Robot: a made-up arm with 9 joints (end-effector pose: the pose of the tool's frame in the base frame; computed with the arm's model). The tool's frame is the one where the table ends. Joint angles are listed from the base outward.
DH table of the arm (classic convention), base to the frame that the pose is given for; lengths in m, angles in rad. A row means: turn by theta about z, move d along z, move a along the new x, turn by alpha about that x. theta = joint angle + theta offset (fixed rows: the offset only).
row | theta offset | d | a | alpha
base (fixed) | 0 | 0.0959 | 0 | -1.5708
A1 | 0 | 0.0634 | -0.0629 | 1.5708
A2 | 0 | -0.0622 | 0.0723 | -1.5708
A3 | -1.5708 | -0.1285 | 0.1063 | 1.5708
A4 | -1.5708 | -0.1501 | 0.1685 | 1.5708
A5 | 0 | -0.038 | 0.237 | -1.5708
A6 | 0 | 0.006 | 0.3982 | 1.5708
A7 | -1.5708 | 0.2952 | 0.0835 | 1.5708
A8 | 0 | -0.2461 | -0.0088 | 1.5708
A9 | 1.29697 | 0 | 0.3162 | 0
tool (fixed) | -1.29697 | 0.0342 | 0 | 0
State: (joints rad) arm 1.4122 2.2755 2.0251 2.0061 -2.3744 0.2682 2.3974 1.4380 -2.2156
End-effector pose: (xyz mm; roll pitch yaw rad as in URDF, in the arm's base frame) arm -911.9 384.7 -270.0 -2.4690 -1.3023 3.0638
Working (the frame after each row of the table, in the pose's form):
after base (fixed): 0.0 0.0 95.9 -1.5708 0.0000 0.0000
after A1: -9.9 63.4 158.0 0.0000 1.4122 0.0000
after A2: -78.8 118.5 194.4 -0.2069 -0.6941 1.7043
after A3: -119.1 274.5 151.5 1.0589 -0.5299 2.2253
after A4: -334.4 282.9 218.8 2.4081 -0.8876 2.5586
after A5: -378.8 135.3 34.7 1.1078 1.0191 -1.9734
after A6: -451.6 -142.3 -241.4 2.8091 0.7711 -1.8076
after A7: -568.9 29.9 -466.5 -2.3513 0.3046 -2.6243
after A8: -698.1 150.5 -295.1 -1.8706 0.7918 1.9670
after A9: -884.5 403.9 -262.9 -1.7809 -0.1018 2.2052

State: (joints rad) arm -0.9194 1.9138 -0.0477 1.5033 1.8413 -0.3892 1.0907 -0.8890 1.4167
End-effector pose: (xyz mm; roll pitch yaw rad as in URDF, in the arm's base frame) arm 434.4 220.1 519.1 2.9348 -0.4767 -3.0649
Working (the frame after each row of the table, in the pose's form):
after base (fixed): 0.0 0.0 95.9 -1.5708 0.0000 0.0000
after A1: -38.1 63.4 45.9 0.0000 -0.9194 0.0000
after A2: -3.4 131.5 -11.2 -2.4610 0.2707 1.7840
after A3: -13.4 169.9 150.8 -1.2628 -0.6667 -3.0844
after A4: -175.1 307.4 227.5 0.3257 -0.7308 -3.1119
after A5: -96.5 81.1 212.8 -2.3572 -0.0512 -1.1238
after A6: 160.6 -197.9 334.1 -0.8402 -0.3206 -0.8369
after A7: 304.2 -67.2 571.6 0.9208 -0.6510 -1.2347
after A8: 520.2 -79.2 454.1 2.6360 0.1101 -1.7271
after A9: 450.3 214.2 548.9 -2.7177 -0.3044 1.8049

